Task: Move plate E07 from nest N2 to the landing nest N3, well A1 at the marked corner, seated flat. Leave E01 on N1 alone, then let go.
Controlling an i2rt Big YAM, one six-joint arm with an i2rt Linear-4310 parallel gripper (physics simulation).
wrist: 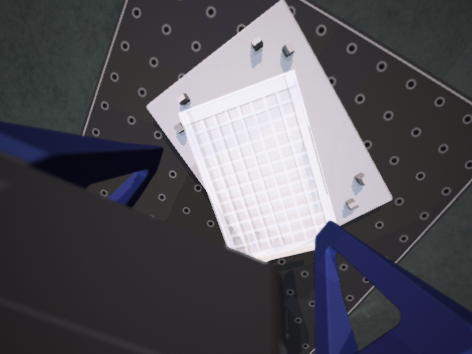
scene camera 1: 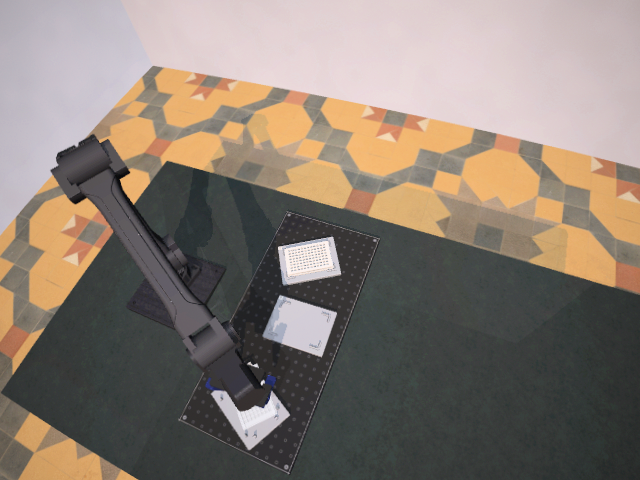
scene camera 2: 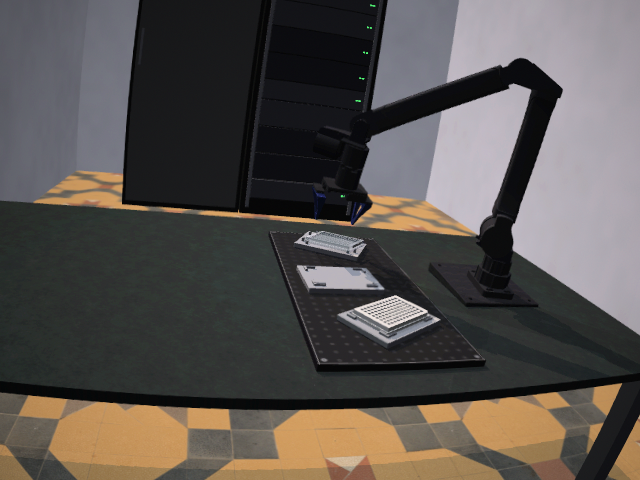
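Observation:
A clear gridded plate, apparently E07 [scene camera 1: 256,414] [scene camera 2: 336,240] [wrist: 255,170], lies on the far nest, apparently N3 [scene camera 1: 251,440] [scene camera 2: 328,251] [wrist: 345,150]. It is turned askew to the nest, with its upper corners out of line with the corner posts; one nest corner is hidden. Well A1 and the marked corner are not readable. The middle nest, apparently N2 [scene camera 1: 300,326] [scene camera 2: 338,279], is bare. Cream plate E01 [scene camera 1: 309,258] [scene camera 2: 391,311] sits on N1 [scene camera 1: 337,266] [scene camera 2: 361,324]. My gripper [scene camera 1: 239,384] [scene camera 2: 334,220] [wrist: 244,195] is open and empty above the clear plate.
The nests stand in a row on a black perforated board [scene camera 1: 310,379] [scene camera 2: 330,330] [wrist: 410,107]. The arm's base plate [scene camera 1: 214,273] [scene camera 2: 449,284] stands beside the board on the dark table [scene camera 1: 465,361] [scene camera 2: 155,310]. A dark rack cabinet [scene camera 2: 191,103] stands behind the table.

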